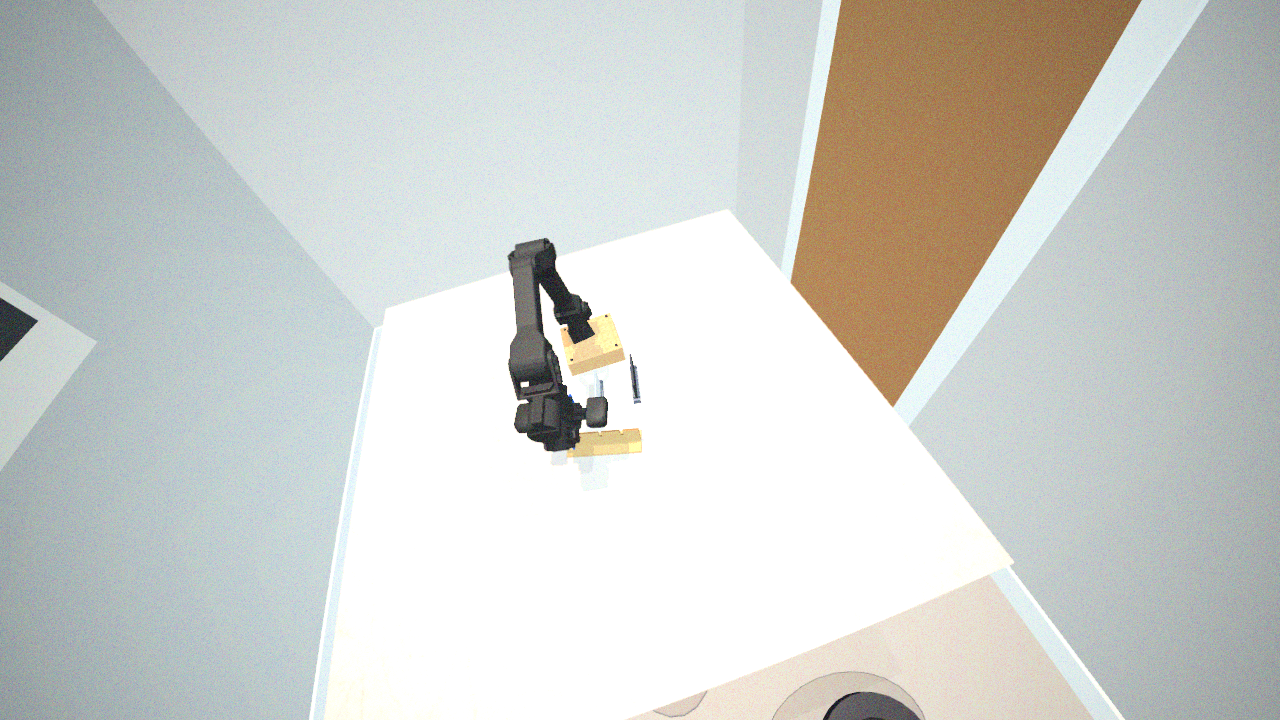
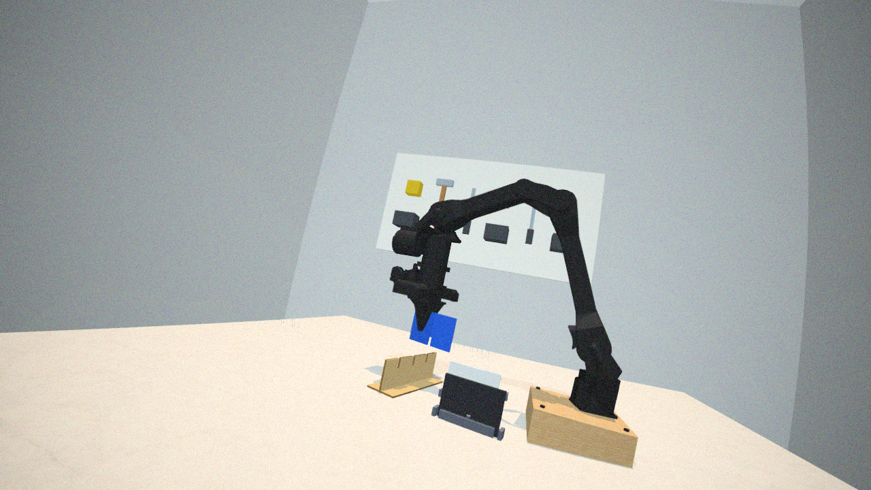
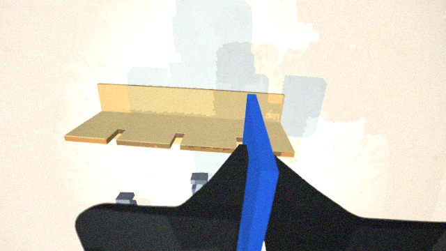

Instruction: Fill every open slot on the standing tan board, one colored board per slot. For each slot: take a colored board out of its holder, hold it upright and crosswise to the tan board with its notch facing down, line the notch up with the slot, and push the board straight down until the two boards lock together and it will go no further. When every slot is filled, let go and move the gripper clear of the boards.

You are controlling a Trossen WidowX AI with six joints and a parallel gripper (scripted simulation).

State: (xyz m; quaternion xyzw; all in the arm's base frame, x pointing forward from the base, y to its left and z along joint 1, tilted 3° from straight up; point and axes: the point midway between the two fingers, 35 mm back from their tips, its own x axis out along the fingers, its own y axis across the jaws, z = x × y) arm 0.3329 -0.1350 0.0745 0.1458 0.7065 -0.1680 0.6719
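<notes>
My gripper tip is now 20 mm past the blue board and 10 mm to the right of it. Round my gripper tip: tan board: 60 mm to the left, 80 mm below; then black board: 120 mm behind, 200 mm to the left, 70 mm below.
</notes>
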